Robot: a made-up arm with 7 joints. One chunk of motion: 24 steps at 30 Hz.
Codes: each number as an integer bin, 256 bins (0 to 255) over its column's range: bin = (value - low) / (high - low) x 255, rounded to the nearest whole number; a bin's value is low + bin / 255 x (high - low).
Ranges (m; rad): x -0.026..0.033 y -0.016..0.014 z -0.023..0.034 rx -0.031..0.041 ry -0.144..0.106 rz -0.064..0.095
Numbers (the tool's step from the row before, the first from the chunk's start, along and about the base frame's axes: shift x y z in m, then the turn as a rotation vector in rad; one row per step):
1: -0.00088 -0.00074 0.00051 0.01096 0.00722 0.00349
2: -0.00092 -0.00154 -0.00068 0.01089 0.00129 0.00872
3: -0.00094 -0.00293 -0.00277 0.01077 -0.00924 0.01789
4: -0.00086 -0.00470 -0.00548 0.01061 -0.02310 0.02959
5: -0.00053 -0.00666 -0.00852 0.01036 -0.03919 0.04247
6: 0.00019 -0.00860 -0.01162 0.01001 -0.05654 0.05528
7: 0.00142 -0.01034 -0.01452 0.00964 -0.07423 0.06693
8: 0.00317 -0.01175 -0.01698 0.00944 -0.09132 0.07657
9: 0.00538 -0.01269 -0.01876 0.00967 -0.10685 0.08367
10: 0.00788 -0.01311 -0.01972 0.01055 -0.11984 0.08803
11: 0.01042 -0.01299 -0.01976 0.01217 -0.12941 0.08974
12: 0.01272 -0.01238 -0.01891 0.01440 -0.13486 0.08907
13: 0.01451 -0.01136 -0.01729 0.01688 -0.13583 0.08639
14: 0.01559 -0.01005 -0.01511 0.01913 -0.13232 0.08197
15: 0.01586 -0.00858 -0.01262 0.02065 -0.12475 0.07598
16: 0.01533 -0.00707 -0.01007 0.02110 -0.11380 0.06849
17: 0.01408 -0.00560 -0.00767 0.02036 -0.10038 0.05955
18: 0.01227 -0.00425 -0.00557 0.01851 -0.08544 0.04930
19: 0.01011 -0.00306 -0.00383 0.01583 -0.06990 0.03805
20: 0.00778 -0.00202 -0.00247 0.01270 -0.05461 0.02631
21: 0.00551 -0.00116 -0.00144 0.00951 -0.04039 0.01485
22: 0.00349 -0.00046 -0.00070 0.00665 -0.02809 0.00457
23: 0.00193 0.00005 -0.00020 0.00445 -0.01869 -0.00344
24: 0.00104 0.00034 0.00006 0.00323 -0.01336 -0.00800
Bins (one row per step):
1: 109 130 105 149 154 108
2: 108 123 100 148 148 117
3: 108 111 91 148 137 131
4: 109 96 78 147 123 150
5: 110 79 65 146 107 171
6: 113 63 51 145 89 191
7: 119 48 38 144 71 210
8: 126 36 27 143 54 225
9: 136 28 19 144 38 237
10: 146 25 15 147 25 244
11: 157 26 14 153 15 247
12: 167 31 18 161 9 245
13: 175 39 26 170 8 241
14: 180 51 35 178 12 234
15: 181 63 46 183 20 224
16: 179 76 58 185 31 212
17: 173 88 69 182 44 198
18: 165 100 78 175 60 182
19: 156 110 86 166 76 164
20: 146 119 92 155 91 145
21: 136 126 96 143 106 126
22: 127 132 100 133 118 110
23: 121 136 102 126 128 97
24: 117 139 103 121 133 90

